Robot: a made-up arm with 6 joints. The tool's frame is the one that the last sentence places.
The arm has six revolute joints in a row. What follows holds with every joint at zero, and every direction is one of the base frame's.
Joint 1 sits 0.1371 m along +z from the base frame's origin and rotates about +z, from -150 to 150 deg.
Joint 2 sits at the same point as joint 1 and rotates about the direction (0.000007, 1, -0.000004), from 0 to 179.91 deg.
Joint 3 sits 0.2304 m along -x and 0.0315 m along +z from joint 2 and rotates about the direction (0.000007, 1, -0.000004), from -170 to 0 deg.
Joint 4 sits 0.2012 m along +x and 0.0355 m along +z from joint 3 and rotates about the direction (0.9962, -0.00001, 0.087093), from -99.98 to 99.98 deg.
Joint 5 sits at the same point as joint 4 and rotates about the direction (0.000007, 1, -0.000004), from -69.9 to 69.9 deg.
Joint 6 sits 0.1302 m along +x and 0.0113 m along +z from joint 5 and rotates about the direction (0.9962, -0.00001, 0.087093), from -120 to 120 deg.
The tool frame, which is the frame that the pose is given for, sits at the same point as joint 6; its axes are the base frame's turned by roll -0.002, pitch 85.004 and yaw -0.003 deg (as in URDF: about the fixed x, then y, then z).
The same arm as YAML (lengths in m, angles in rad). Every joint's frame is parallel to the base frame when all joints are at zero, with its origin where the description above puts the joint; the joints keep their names.
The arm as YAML. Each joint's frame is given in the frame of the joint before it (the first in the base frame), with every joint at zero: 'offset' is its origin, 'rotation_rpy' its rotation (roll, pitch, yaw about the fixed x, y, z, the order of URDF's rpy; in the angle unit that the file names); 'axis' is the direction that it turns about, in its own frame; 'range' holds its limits. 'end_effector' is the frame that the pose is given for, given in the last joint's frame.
length_unit: m
angle_unit: rad
chain:
  - id: joint 1
    offset: [0.0, 0.0, 0.1371]
    rotation_rpy: [0.0, 0.0, 0.0]
    axis: [0.0, 0.0, 1.0]
    range: [-2.618, 2.618]
  - id: joint 2
    offset: [0.0, 0.0, 0.0]
    rotation_rpy: [0.0, 0.0, 0.0]
    axis: [0.0, 1.0, 0.0]
    range: [0.0, 3.14]
  - id: joint 3
    offset: [-0.2304, 0.0, 0.0315]
    rotation_rpy: [0.0, 0.0, 0.0]
    axis: [0.0, 1.0, 0.0]
    range: [-2.9671, 0.0]
  - id: joint 4
    offset: [0.2012, 0.0, 0.0355]
    rotation_rpy: [0.0, 0.0, 0.0]
    axis: [0.9962, 0.0, 0.0871]
    range: [-1.745, 1.745]
  - id: joint 5
    offset: [0.0, 0.0, 0.0]
    rotation_rpy: [0.0, 0.0, 0.0]
    axis: [0.0, 1.0, 0.0]
    range: [-1.22, 1.22]
  - id: joint 6
    offset: [0.1302, 0.0, 0.0113]
    rotation_rpy: [0.0, 0.0, 0.0]
    axis: [0.9962, 0.0, 0.0871]
    range: [-2.0944, 2.0944]
end_effector:
  offset: [0.0, 0.0, 0.0]
  rotation_rpy: [0.0, 1.4836, -0.0001]

